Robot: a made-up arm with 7 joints. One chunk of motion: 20 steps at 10 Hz.
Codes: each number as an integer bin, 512 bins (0 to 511) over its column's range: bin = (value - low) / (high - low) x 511, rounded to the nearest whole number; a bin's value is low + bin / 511 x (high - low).
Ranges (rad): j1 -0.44..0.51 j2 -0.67..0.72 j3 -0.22..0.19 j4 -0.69..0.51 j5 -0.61..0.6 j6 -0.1..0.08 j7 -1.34..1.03
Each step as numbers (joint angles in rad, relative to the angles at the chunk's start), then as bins.
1 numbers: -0.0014 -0.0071 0.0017 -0.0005 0.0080 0.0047 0.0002
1 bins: 236 244 276 294 261 297 289
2 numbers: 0.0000 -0.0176 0.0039 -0.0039 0.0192 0.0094 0.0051
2 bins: 237 240 279 292 266 311 290
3 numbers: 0.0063 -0.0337 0.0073 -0.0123 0.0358 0.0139 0.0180
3 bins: 240 234 283 289 273 323 293
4 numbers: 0.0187 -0.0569 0.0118 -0.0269 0.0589 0.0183 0.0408
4 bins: 247 225 289 282 282 336 298
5 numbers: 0.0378 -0.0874 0.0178 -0.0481 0.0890 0.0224 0.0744
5 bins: 257 214 296 273 295 347 305
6 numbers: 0.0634 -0.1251 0.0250 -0.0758 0.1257 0.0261 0.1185
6 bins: 271 200 305 262 311 358 314
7 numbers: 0.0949 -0.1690 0.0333 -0.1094 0.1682 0.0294 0.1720
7 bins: 288 184 316 247 329 367 326
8 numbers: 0.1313 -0.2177 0.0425 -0.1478 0.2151 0.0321 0.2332
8 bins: 307 166 327 231 348 375 339
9 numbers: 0.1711 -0.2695 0.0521 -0.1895 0.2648 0.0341 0.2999
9 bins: 329 147 339 213 369 381 354
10 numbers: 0.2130 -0.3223 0.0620 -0.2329 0.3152 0.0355 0.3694
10 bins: 351 128 351 195 391 385 369
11 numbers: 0.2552 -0.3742 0.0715 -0.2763 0.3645 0.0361 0.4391
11 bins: 374 109 363 176 412 386 384
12 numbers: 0.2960 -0.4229 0.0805 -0.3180 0.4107 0.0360 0.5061
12 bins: 396 91 375 158 431 386 398
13 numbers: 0.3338 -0.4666 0.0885 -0.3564 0.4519 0.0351 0.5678
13 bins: 416 75 384 142 448 384 411
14 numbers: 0.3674 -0.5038 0.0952 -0.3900 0.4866 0.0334 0.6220
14 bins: 434 61 393 128 463 379 423
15 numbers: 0.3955 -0.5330 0.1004 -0.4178 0.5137 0.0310 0.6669
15 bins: 449 50 399 116 475 372 433
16 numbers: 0.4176 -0.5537 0.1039 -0.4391 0.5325 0.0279 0.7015
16 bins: 461 43 404 107 482 363 440
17 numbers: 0.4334 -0.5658 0.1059 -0.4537 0.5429 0.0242 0.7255
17 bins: 470 38 406 101 487 353 445
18 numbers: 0.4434 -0.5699 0.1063 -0.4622 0.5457 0.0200 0.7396
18 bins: 475 37 407 97 488 341 448
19 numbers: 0.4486 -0.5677 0.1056 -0.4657 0.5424 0.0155 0.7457
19 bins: 478 38 406 96 487 328 450
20 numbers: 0.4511 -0.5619 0.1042 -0.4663 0.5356 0.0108 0.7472
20 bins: 479 40 404 95 484 315 450
